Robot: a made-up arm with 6 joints. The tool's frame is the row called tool. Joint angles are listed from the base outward. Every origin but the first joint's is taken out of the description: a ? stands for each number. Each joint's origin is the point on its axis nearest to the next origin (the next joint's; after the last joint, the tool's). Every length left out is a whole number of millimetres.
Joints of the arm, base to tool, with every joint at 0 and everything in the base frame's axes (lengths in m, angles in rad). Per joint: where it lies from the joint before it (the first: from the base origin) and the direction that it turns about. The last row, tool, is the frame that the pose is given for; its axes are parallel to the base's.
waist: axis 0 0 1 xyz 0 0 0.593
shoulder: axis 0 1 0 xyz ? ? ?
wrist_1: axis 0 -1 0 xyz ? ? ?
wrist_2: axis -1 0 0 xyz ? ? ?
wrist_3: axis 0 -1 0 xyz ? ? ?
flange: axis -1 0 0 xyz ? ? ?
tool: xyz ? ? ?
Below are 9 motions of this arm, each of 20 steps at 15 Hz.
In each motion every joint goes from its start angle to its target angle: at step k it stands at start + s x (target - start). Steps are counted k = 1, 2, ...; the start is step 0. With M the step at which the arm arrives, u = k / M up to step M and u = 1 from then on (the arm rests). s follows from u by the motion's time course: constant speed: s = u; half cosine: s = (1 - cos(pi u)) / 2; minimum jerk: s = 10 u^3 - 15 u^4 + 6 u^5.
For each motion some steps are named. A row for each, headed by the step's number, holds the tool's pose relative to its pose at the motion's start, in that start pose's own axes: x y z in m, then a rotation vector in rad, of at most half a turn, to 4 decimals.
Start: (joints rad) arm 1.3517 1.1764 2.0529 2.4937 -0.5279 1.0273
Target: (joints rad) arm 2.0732 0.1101 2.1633 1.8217 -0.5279 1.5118
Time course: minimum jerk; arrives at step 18
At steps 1, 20:
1: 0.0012 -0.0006 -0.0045 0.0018 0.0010 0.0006
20: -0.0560 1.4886 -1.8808 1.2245 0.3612 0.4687

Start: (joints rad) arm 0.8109 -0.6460 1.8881 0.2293 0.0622 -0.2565
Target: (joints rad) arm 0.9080 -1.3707 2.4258 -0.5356 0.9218 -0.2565
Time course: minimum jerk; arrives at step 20
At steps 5, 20:
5: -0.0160 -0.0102 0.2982 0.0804 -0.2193 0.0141
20: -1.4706 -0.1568 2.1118 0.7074 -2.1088 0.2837

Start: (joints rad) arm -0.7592 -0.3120 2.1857 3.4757 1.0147 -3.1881
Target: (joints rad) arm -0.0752 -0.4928 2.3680 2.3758 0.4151 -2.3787
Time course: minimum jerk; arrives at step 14
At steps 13, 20:
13: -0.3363 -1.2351 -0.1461 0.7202 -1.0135 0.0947
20: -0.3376 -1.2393 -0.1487 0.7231 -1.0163 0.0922

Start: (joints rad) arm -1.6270 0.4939 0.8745 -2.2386 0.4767 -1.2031
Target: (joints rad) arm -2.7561 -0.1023 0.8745 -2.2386 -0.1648 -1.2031
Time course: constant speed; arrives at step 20
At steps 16, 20:
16: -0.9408 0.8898 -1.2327 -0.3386 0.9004 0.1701
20: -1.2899 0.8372 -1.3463 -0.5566 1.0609 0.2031

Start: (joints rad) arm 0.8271 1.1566 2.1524 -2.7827 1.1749 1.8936
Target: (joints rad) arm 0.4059 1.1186 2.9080 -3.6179 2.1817 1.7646
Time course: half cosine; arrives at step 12
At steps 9, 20:
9: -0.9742 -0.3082 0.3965 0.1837 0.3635 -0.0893
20: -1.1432 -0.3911 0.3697 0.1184 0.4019 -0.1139

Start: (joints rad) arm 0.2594 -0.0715 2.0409 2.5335 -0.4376 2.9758
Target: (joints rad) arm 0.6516 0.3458 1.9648 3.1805 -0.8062 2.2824
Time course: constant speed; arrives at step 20
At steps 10, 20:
10: -0.2494 -0.4276 -0.2597 0.1342 -0.0236 -0.0783
20: -0.6282 -0.6451 -0.5868 0.3453 0.0347 -0.0787

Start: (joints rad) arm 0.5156 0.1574 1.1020 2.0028 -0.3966 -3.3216
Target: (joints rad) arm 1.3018 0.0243 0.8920 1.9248 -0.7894 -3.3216
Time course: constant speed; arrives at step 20
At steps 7, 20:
7: -0.1289 0.0885 -0.2393 0.2404 0.0108 -0.0766
20: -0.4336 0.3807 -0.5502 0.6370 0.0484 -0.3008

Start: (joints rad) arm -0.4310 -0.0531 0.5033 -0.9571 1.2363 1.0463
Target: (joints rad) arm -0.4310 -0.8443 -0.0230 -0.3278 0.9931 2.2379
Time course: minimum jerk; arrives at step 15
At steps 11, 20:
11: -0.0066 -0.3881 0.7412 -1.1182 -0.5910 0.0268
20: -0.0313 -0.4570 0.8177 -1.2795 -0.6780 -0.0279

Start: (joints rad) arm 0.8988 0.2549 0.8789 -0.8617 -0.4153 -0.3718
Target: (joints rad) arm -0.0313 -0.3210 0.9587 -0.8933 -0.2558 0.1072
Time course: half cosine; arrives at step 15
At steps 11, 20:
11: -1.1240 0.8451 0.3594 -0.9622 -0.8683 0.0225
20: -1.2590 1.0063 0.2013 -1.1852 -1.0092 -0.0085

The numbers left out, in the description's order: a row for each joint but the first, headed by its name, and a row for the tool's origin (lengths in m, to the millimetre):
shoulder: 0.207 0 0
wrist_1: 0 0 0.85
wrist_2: 1.543 0 0.245
wrist_3: 0 0 0
flange: 0.167 0 0
tool: 0 0 0

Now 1 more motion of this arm.
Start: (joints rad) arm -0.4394 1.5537 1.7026 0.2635 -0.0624 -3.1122
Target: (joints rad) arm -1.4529 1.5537 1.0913 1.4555 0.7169 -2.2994
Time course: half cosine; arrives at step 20
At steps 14, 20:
14: -0.7896 1.6395 1.2367 -1.4600 -0.3610 -0.0284
20: -1.2584 1.8720 1.4917 -1.6730 -0.4254 -0.2551

